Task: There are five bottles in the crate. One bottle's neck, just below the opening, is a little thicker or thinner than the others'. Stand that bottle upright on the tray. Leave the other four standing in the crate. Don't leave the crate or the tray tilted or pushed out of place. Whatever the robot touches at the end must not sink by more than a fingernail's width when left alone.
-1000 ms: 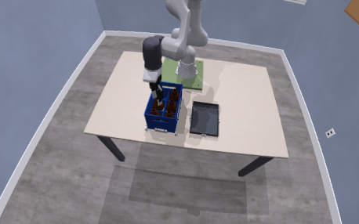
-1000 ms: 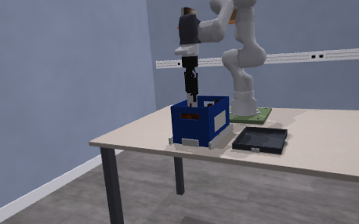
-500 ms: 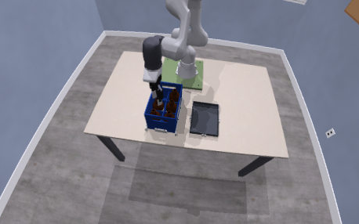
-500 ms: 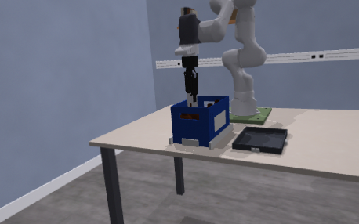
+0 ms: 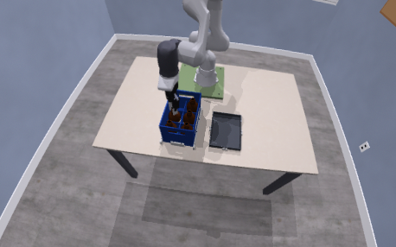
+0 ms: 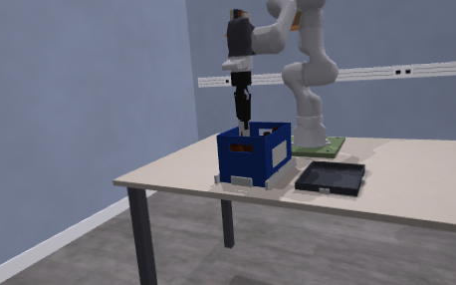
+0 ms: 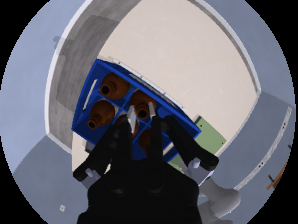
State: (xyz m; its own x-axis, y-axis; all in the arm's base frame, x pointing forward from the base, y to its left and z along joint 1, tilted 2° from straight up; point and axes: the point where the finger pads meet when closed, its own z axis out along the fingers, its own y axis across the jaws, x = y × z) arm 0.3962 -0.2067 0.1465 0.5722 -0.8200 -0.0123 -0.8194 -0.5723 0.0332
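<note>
My hand is 90 mm above the blue crate and 50 mm to the right of it. The rest, counted from my hand: dark tray (320 mm to the left, 160 mm below, 40 mm ahead); bottle (110 mm to the left, 90 mm below, 80 mm behind).
</note>
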